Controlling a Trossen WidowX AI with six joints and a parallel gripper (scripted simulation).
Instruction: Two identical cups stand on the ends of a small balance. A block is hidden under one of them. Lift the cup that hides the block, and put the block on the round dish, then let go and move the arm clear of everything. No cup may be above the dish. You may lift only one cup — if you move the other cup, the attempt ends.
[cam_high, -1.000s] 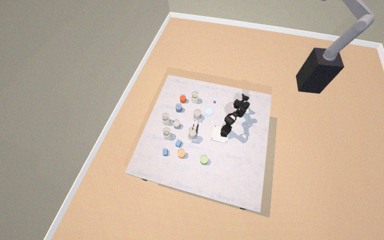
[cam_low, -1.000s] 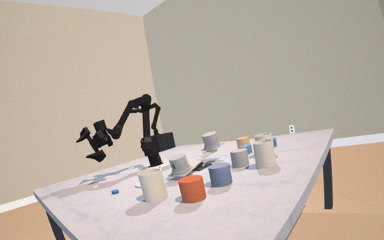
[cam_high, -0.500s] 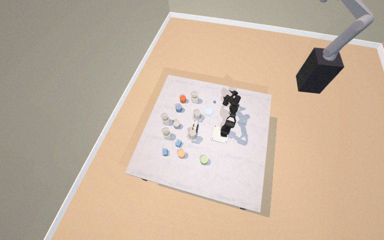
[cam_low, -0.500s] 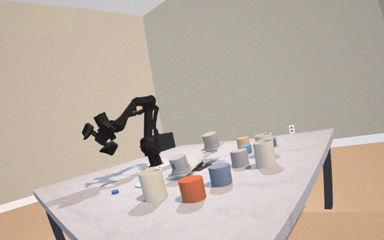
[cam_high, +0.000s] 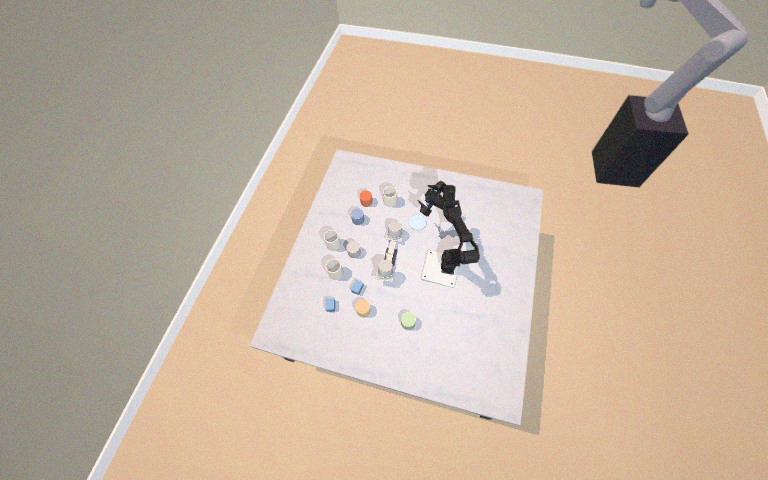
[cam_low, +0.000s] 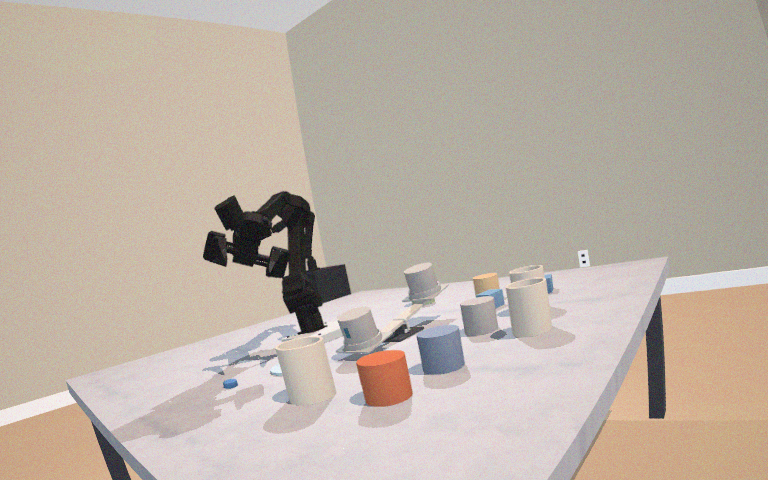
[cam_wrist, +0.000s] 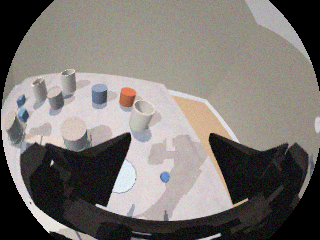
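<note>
The teal block is 130 mm ahead of my gripper tip, 150 mm to the left of it and 180 mm below it. Round my gripper tip: small balance (130 mm ahead, 280 mm to the left, 180 mm below); then pale blue round dish (10 mm ahead, 50 mm to the left, 220 mm below); then small blue disc (40 mm behind, 80 mm to the right, 210 mm below).
</note>
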